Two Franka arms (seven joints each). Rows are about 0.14 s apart.
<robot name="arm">
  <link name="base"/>
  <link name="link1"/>
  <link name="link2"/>
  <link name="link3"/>
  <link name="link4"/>
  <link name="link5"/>
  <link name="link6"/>
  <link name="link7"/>
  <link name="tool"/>
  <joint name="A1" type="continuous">
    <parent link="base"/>
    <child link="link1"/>
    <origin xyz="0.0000 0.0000 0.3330" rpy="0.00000 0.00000 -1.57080"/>
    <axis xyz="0 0 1"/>
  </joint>
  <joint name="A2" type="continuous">
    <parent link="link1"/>
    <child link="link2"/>
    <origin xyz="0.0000 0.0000 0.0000" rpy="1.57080 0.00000 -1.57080"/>
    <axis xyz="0 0 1"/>
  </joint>
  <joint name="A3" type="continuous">
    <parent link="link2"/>
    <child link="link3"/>
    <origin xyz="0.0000 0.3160 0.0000" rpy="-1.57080 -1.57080 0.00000"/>
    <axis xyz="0 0 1"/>
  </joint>
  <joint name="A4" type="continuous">
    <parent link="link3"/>
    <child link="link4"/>
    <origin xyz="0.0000 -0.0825 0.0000" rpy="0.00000 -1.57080 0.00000"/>
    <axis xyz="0 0 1"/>
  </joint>
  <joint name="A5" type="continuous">
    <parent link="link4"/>
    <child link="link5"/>
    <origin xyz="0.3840 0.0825 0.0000" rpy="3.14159 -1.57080 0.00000"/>
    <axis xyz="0 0 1"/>
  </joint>
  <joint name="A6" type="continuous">
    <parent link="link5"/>
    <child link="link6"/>
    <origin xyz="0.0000 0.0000 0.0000" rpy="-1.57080 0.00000 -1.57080"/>
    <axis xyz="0 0 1"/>
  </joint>
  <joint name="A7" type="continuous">
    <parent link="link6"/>
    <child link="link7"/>
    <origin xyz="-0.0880 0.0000 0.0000" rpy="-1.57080 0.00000 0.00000"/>
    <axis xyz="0 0 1"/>
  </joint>
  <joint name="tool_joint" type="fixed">
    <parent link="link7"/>
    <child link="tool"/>
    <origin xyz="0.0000 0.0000 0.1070" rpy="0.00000 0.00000 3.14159"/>
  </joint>
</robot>
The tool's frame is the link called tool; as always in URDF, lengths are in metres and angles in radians. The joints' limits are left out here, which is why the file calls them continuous.
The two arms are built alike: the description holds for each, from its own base.
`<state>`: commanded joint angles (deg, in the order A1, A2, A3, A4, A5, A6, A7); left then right.
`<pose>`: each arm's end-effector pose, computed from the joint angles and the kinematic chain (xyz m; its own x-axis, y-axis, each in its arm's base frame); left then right.
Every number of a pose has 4 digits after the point.
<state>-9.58 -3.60 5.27 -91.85 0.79 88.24 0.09 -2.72 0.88 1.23 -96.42 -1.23 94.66 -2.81</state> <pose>0.5306 -0.0368 0.6406 0.9971 -0.0765 -0.0005 -0.0765 -0.9970 -0.0080 0.5614 -0.0168 0.5698 0.9986 0.0248 -0.0470 0.0257 -0.9995 0.0187</pose>
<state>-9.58 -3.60 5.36 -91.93 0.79 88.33 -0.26 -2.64 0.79 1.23 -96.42 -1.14 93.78 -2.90</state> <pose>0.5308 -0.0359 0.6401 0.9976 -0.0689 -0.0002 -0.0689 -0.9976 -0.0079 0.5594 -0.0159 0.5694 0.9978 0.0273 -0.0607 0.0284 -0.9995 0.0164</pose>
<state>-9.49 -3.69 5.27 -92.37 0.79 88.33 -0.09 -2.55 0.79 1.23 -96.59 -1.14 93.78 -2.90</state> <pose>0.5302 -0.0359 0.6373 0.9974 -0.0719 -0.0064 -0.0719 -0.9974 -0.0079 0.5592 -0.0150 0.5680 0.9975 0.0289 -0.0637 0.0300 -0.9994 0.0162</pose>
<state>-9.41 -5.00 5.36 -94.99 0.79 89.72 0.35 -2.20 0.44 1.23 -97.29 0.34 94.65 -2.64</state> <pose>0.5252 -0.0335 0.6299 0.9970 -0.0771 -0.0051 -0.0771 -0.9970 -0.0056 0.5586 -0.0089 0.5669 0.9982 0.0287 -0.0534 0.0283 -0.9996 -0.0085</pose>
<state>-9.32 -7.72 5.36 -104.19 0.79 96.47 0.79 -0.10 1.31 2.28 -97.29 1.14 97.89 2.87</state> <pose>0.5174 -0.0317 0.5886 0.9964 -0.0852 -0.0006 -0.0852 -0.9964 -0.0011 0.5679 0.0233 0.5631 0.9998 -0.0148 -0.0134 -0.0150 -0.9997 -0.0199</pose>
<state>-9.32 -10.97 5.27 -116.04 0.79 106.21 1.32 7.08 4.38 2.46 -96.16 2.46 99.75 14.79</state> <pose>0.5024 -0.0318 0.5331 0.9949 -0.0987 0.0192 -0.0988 -0.9951 0.0037 0.5769 0.1001 0.5446 0.9948 -0.0986 -0.0250 -0.0996 -0.9942 -0.0404</pose>
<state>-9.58 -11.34 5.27 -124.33 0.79 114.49 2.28 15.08 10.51 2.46 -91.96 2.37 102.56 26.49</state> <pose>0.4942 -0.0346 0.4799 0.9922 -0.1217 0.0256 -0.1219 -0.9925 0.0044 0.5904 0.1883 0.5196 0.9861 -0.1647 -0.0202 -0.1654 -0.9852 -0.0438</pose>
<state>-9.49 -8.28 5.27 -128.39 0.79 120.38 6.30 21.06 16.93 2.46 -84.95 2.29 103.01 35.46</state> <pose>0.4970 -0.0352 0.4294 0.9817 -0.1903 0.0043 -0.1903 -0.9817 0.0008 0.5995 0.2609 0.5080 0.9761 -0.2169 -0.0139 -0.2173 -0.9746 -0.0534</pose>
